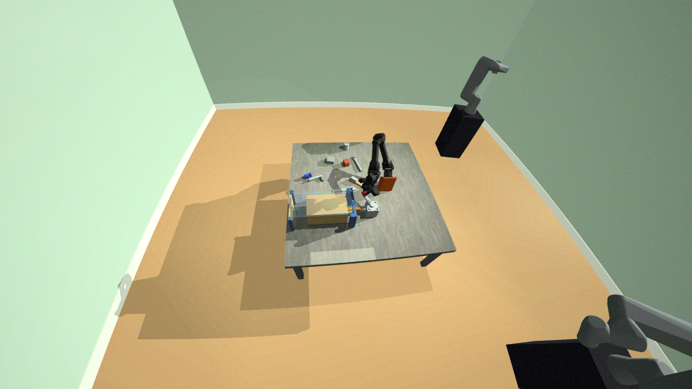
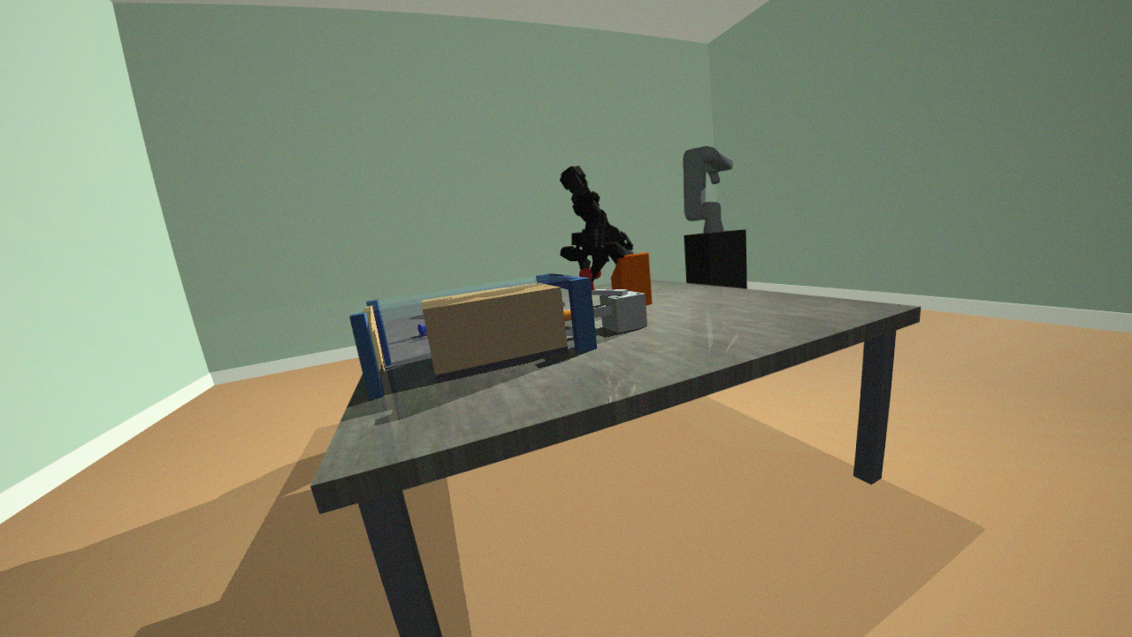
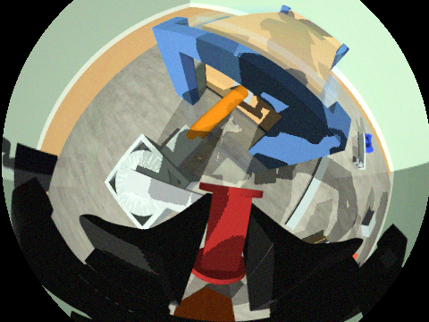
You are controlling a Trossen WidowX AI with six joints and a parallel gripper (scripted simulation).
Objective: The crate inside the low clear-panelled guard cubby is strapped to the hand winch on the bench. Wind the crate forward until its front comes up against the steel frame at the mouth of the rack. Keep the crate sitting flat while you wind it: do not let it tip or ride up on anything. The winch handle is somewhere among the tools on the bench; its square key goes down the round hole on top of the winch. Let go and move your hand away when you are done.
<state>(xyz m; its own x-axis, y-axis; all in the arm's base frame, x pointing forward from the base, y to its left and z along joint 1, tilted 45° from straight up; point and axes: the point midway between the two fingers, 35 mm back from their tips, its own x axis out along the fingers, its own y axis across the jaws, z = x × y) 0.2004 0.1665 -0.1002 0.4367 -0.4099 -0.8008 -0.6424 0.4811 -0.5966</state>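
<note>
My gripper tip is now 80 mm past the grey winch, 60 mm to the right of it and 100 mm above it. Round my gripper tip: tan-handled tool: 30 mm ahead, 230 mm to the right, 110 mm below; then red knob: 10 mm behind, 10 mm to the right; then grey bar: 150 mm ahead, 140 mm to the right, 130 mm below.
</note>
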